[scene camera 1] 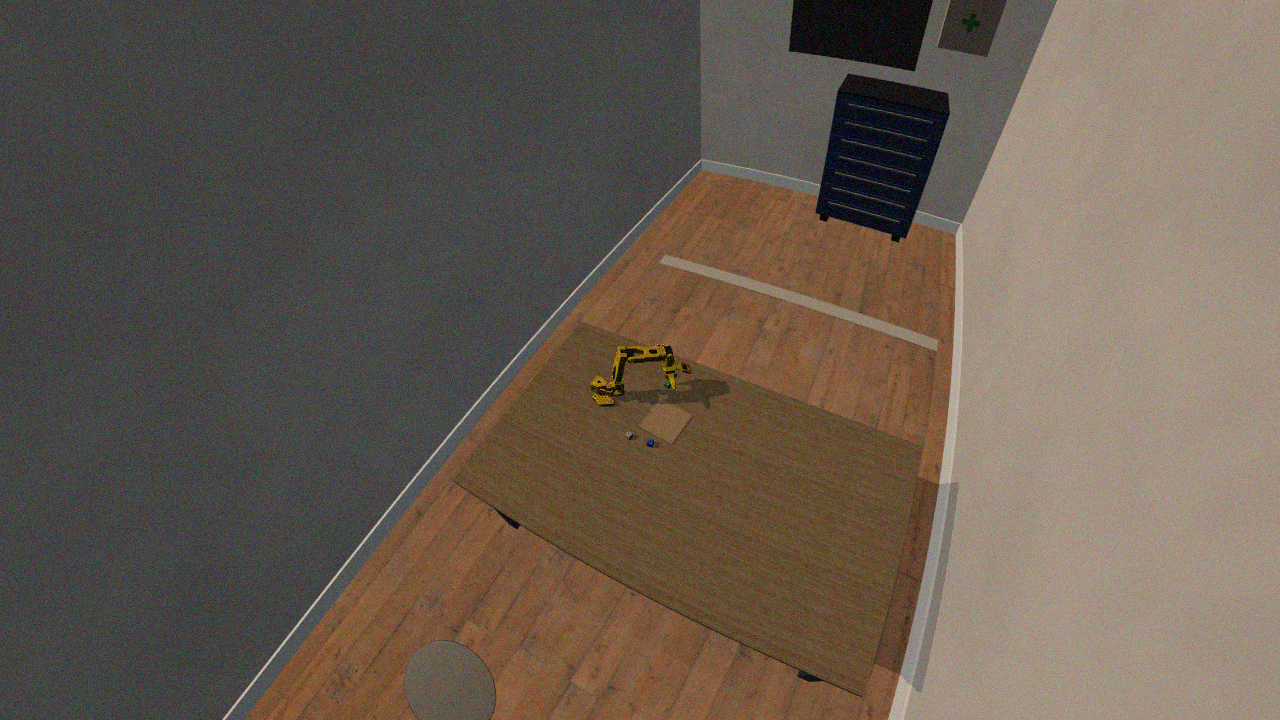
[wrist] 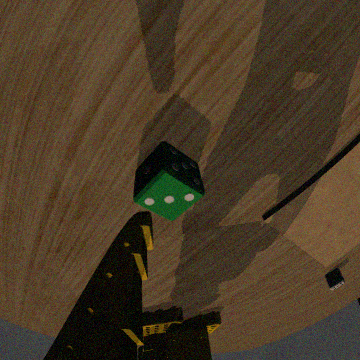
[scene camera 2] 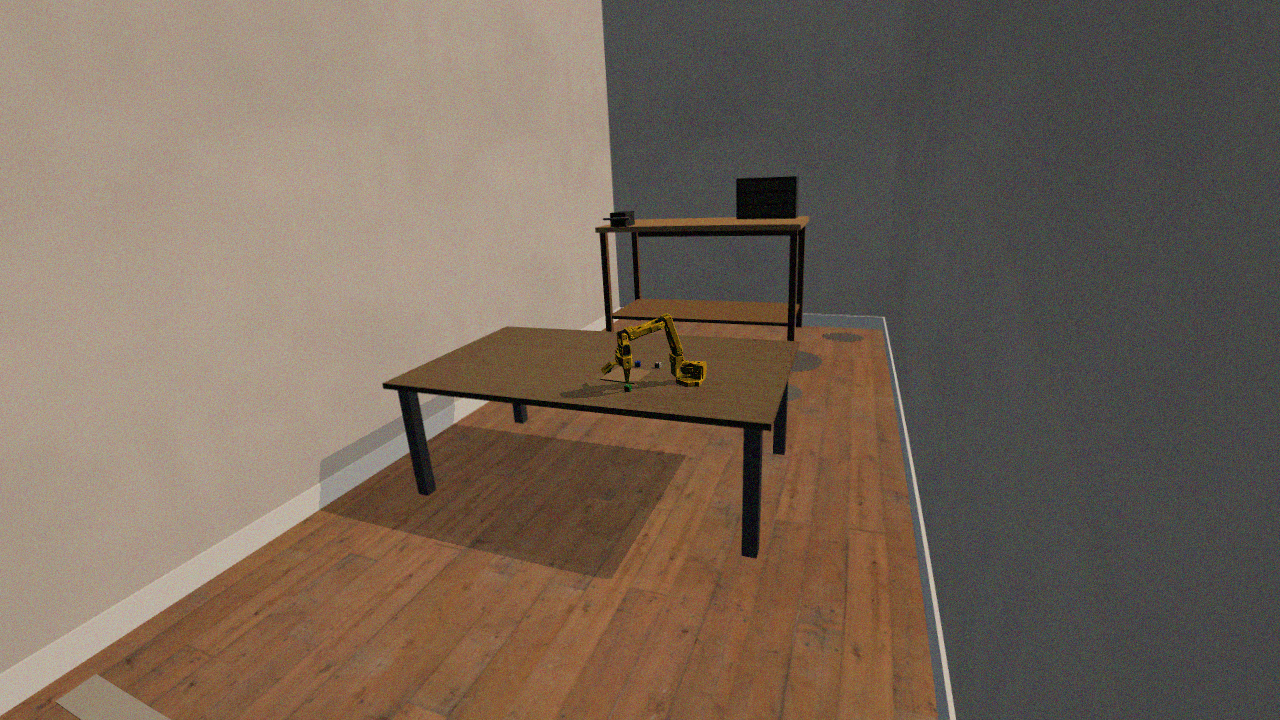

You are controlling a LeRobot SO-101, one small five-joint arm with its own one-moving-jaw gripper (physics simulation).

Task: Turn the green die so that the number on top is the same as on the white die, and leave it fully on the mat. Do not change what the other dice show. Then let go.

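Places are measured from the arm's base along level axes (x back, y right, z up), in millimetres.
Pixels of known places: hand at its tool point: (scene camera 1: pixel 668 379) (wrist: pixel 151 225) (scene camera 2: pixel 626 381); arm's base at its link origin: (scene camera 1: pixel 612 397) (wrist: pixel 184 315) (scene camera 2: pixel 685 381).
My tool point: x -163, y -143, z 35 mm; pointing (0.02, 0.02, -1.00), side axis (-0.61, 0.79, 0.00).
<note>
For each thing: its top centre in the pictures, then the offset to it from my tool point. Level surfaces: height alone.
- green die at its top centre: (wrist: pixel 168 198) (scene camera 2: pixel 627 385) (scene camera 1: pixel 667 382) dy +7, dx +0, dz -15 mm
- mat at its top centre: (scene camera 1: pixel 665 420) (scene camera 2: pixel 626 374) dy +150, dx -64, dz -31 mm
- white die at its top centre: (wrist: pixel 337 285) (scene camera 1: pixel 628 434) (scene camera 2: pixel 658 362) dy +263, dx +21, dz -15 mm
- blue die at its top centre: (scene camera 1: pixel 650 441) (scene camera 2: pixel 637 361) dy +257, dx -60, dz -15 mm
- wooden table at its surface level: dz -35 mm
The green die (scene camera 1: pixel 667 385) (scene camera 2: pixel 627 388) (wrist: pixel 170 195) rests on the table beside the mat (scene camera 1: pixel 666 422) (wrist: pixel 325 225), off it. In the wrist view its lit upper face shows three pips, and its side faces are dark. The white die (scene camera 1: pixel 629 435) (scene camera 2: pixel 657 365) (wrist: pixel 335 279) stands past a corner of the mat. Its top number is too small to read. My gripper (scene camera 1: pixel 680 377) (scene camera 2: pixel 615 377) is fully open. One notched jaw shows in the wrist view, its tip close to the green die in the picture. The moving jaw is out of that view.
The blue die (scene camera 1: pixel 650 442) (scene camera 2: pixel 637 364) stands near the mat, beside the white die; its number is unreadable. The arm's base (scene camera 1: pixel 605 390) (scene camera 2: pixel 690 372) stands on the wooden table (scene camera 1: pixel 760 537) (scene camera 2: pixel 537 358). The arm's shadow falls across the table and part of the mat.
</note>
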